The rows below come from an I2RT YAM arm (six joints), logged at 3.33 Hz.
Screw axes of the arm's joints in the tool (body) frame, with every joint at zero. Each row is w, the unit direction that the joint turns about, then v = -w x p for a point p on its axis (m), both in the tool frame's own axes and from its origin. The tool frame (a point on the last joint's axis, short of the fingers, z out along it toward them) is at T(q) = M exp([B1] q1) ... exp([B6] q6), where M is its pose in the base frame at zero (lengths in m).
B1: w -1 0 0 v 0.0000 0.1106 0.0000
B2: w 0 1 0 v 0.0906 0.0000 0.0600
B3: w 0 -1 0 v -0.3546 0.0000 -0.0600
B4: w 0 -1 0 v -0.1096 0.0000 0.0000
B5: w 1 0 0 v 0.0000 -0.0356 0.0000
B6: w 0 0 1 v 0.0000 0.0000 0.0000
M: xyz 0.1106 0.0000 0.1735 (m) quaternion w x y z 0.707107 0 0.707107 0
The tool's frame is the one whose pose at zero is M.
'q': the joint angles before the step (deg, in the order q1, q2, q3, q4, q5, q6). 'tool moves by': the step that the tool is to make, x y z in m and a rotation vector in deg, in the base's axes. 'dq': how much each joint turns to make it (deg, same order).
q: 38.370 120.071 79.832 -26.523 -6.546 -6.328
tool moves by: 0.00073 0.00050 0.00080 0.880 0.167 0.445
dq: -0.087 0.000 0.110 0.283 -0.940 -0.174
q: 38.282 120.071 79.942 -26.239 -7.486 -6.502
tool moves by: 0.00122 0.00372 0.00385 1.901 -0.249 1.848
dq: 0.132 -0.022 0.656 0.546 -1.923 -1.027
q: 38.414 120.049 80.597 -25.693 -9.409 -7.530
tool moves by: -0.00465 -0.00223 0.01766 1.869 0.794 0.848
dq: -0.023 -2.688 0.066 -2.208 -2.142 0.044
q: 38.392 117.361 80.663 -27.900 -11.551 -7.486
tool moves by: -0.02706 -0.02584 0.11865 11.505 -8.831 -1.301
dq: -0.765 -18.230 -0.088 -3.542 -2.754 2.470
